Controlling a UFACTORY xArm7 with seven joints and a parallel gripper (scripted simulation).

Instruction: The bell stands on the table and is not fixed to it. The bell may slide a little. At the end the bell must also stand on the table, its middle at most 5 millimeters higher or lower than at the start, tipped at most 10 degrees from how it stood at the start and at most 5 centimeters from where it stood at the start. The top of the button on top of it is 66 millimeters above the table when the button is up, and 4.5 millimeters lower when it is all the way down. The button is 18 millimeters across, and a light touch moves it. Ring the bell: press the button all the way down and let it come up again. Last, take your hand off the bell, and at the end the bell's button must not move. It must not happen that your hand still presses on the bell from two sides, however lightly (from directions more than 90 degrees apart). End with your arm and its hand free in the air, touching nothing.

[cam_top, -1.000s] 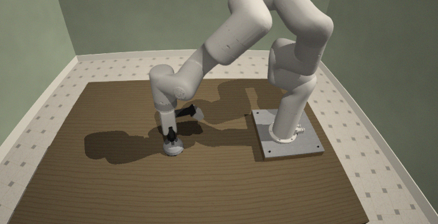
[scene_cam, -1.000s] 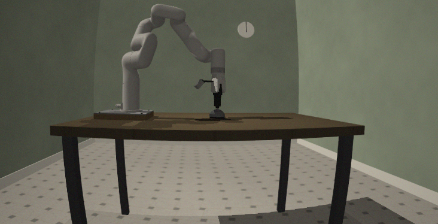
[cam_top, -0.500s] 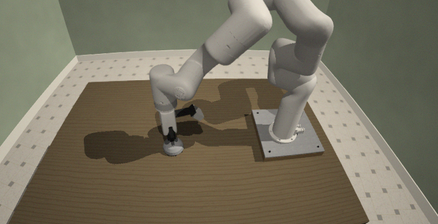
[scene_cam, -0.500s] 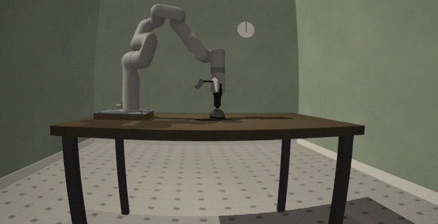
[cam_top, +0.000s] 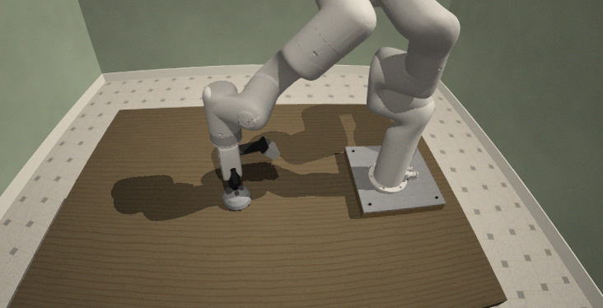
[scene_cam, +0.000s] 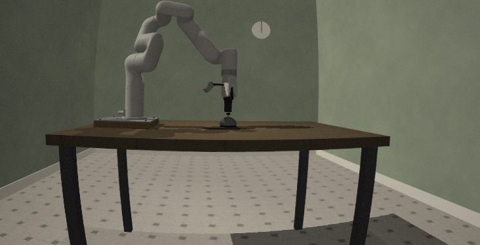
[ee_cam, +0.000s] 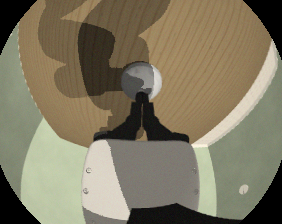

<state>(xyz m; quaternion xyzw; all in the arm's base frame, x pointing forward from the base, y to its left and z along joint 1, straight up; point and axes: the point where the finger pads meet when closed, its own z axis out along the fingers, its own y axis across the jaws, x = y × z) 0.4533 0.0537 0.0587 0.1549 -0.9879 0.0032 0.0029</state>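
The bell button is 30 mm below my hand. Round my hand: silver dome bell (50 mm below).
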